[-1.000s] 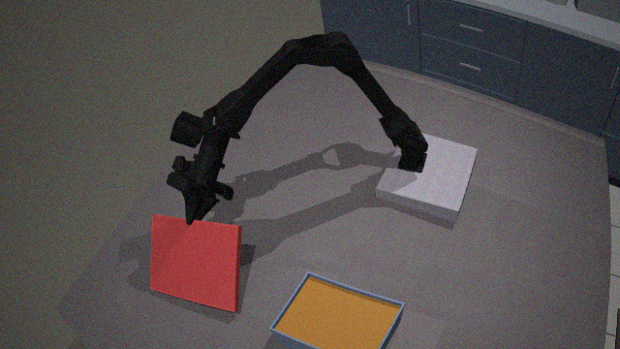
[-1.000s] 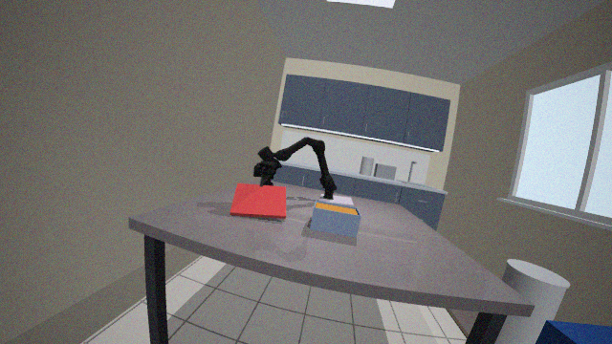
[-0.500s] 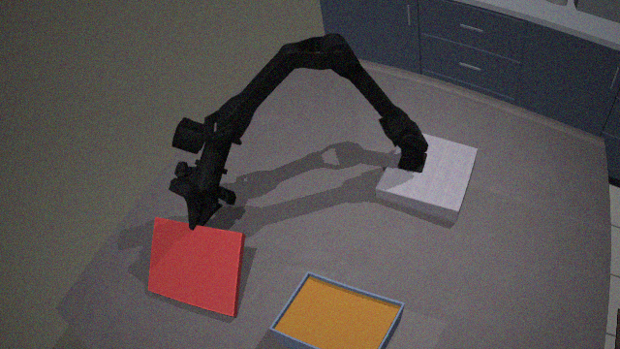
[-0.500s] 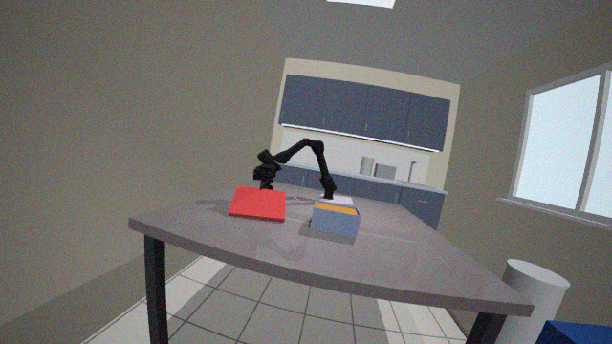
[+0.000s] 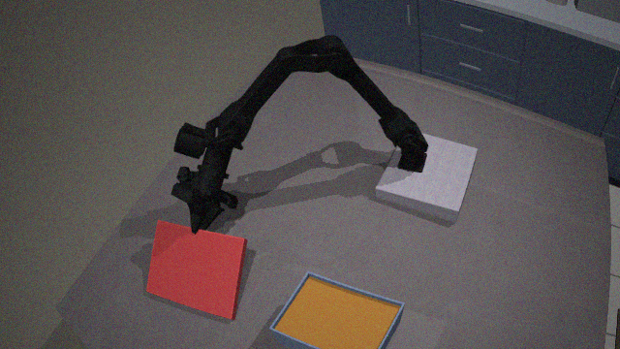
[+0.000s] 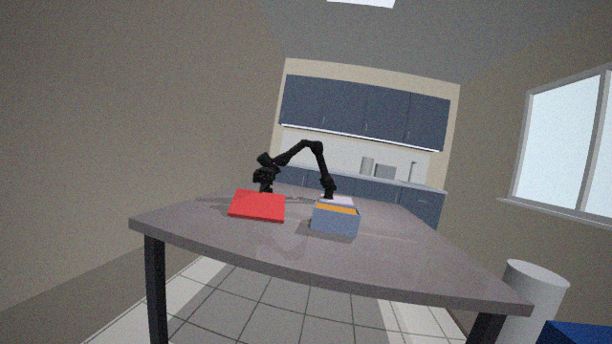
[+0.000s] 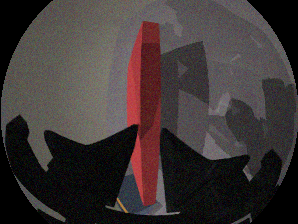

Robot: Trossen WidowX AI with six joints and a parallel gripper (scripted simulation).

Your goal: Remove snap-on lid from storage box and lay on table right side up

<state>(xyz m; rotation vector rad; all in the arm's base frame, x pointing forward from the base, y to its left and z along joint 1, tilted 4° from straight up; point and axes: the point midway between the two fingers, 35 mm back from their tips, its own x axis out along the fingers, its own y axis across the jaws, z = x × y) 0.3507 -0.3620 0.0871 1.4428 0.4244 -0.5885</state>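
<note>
My gripper tip is now 8 cm short of the red lid, 2 cm to the right of it and 3 cm above it. From my gripper tip the other things lie so: blue-grey box (8 cm ahead, 37 cm to the left, 2 cm below).
</note>
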